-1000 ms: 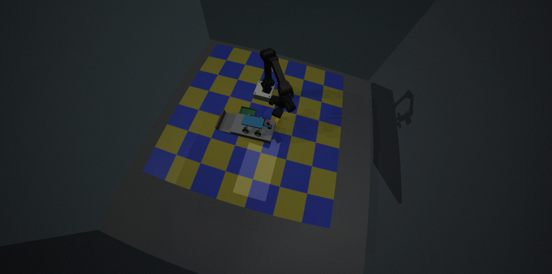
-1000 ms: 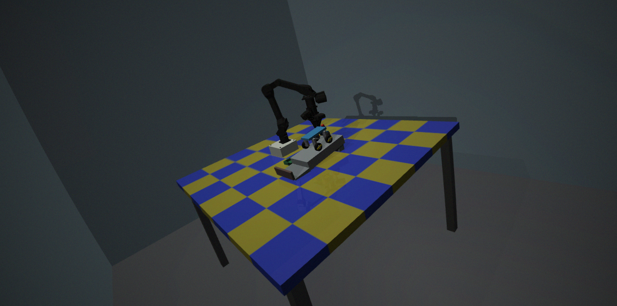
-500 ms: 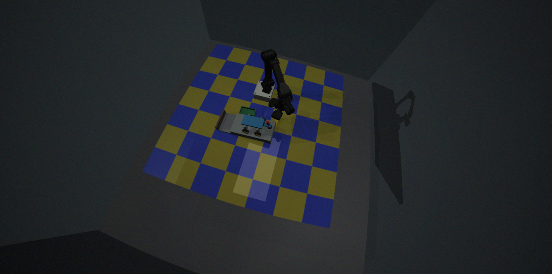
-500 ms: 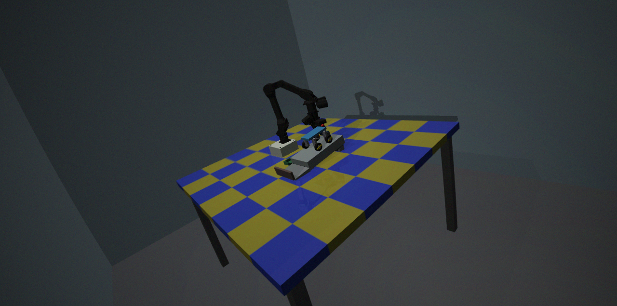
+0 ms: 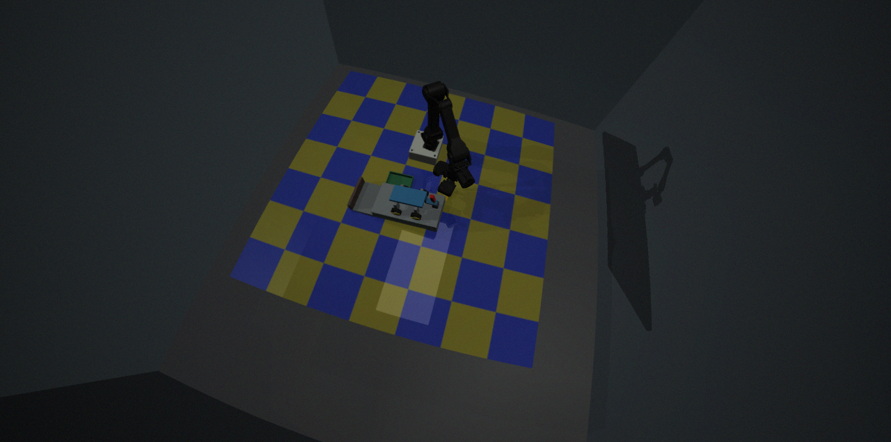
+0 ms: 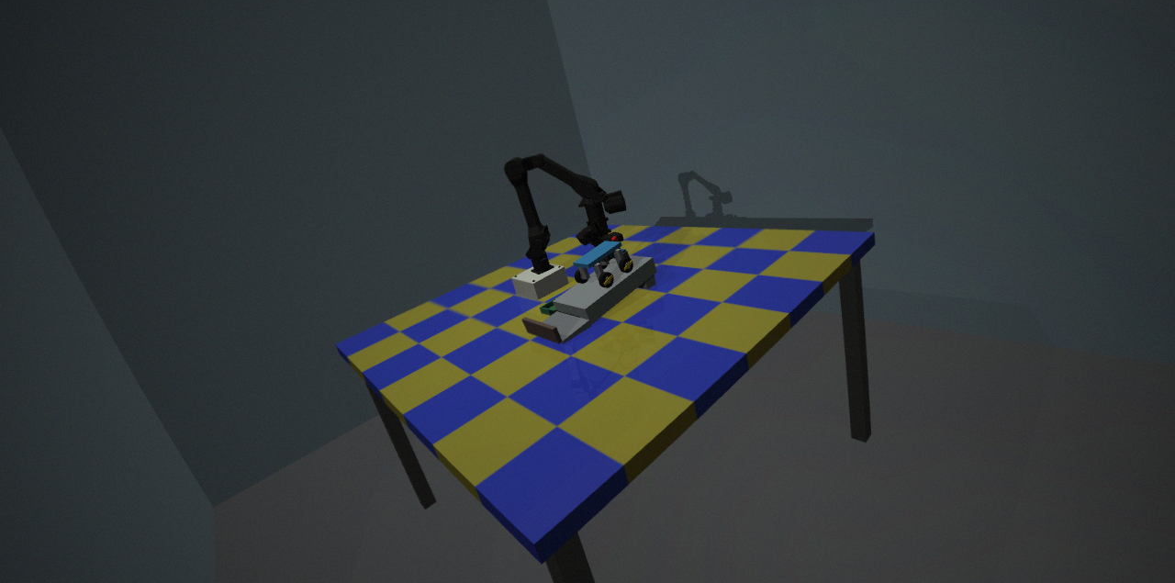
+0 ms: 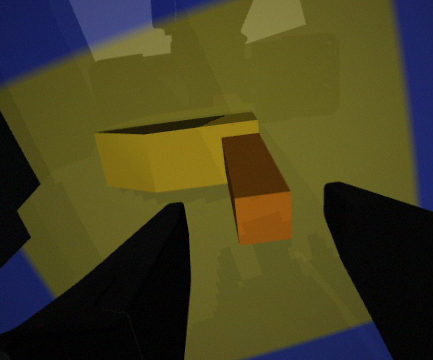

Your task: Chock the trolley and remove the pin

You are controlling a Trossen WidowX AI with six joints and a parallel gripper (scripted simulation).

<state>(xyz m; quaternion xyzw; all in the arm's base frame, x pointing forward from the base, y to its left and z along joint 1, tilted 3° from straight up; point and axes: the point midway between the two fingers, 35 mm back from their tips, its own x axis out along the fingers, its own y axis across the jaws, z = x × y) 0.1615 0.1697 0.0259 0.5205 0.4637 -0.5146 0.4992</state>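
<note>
The yellow chock lies 20 mm ahead of my gripper tip and 40 mm below it. From my gripper tip the other things lie so: grey ramp (170 mm ahead, 130 mm to the right, 10 mm below); then blue trolley (170 mm ahead, 120 mm to the right, 50 mm above); then red-headed stop pin (140 mm ahead, 30 mm to the right, 70 mm above).
</note>
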